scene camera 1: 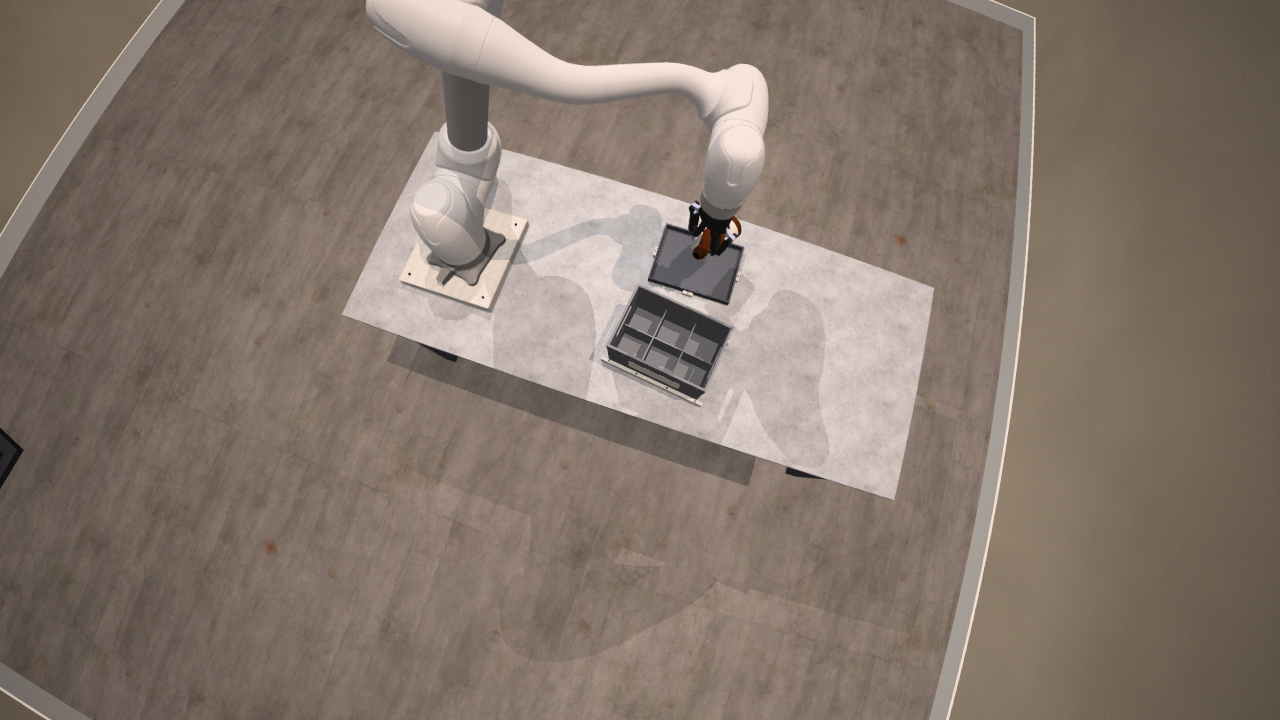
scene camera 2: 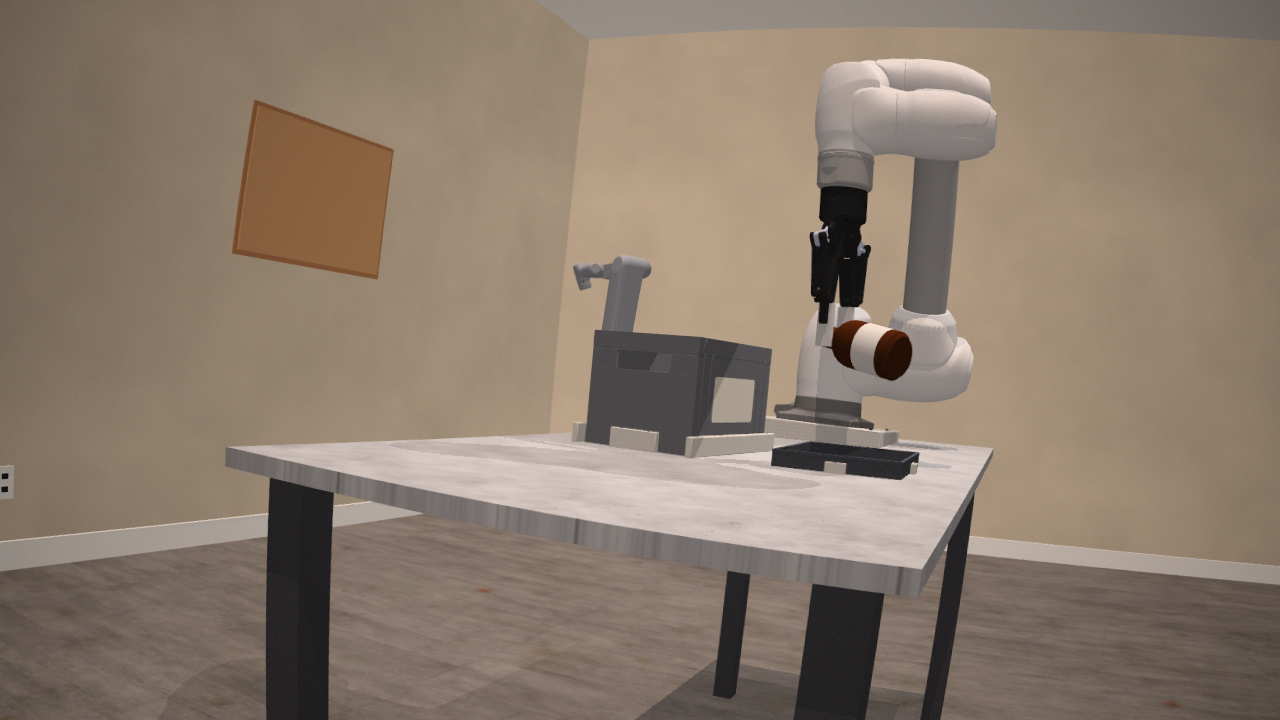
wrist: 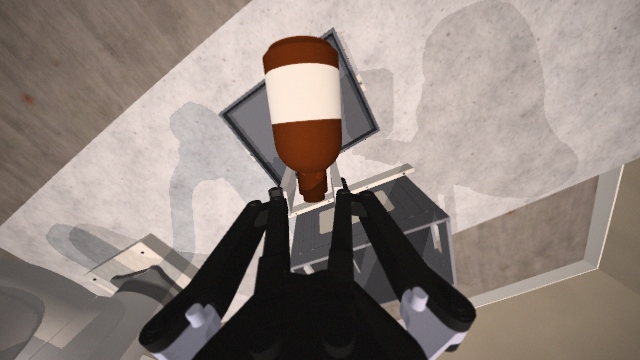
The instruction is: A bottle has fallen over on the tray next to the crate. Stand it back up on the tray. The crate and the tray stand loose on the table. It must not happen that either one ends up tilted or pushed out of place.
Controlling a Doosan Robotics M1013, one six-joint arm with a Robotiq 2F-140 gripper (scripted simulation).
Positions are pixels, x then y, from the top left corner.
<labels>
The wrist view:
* gripper: 312, 172
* dark tray: 248, 117
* brown bottle: 302, 78
</labels>
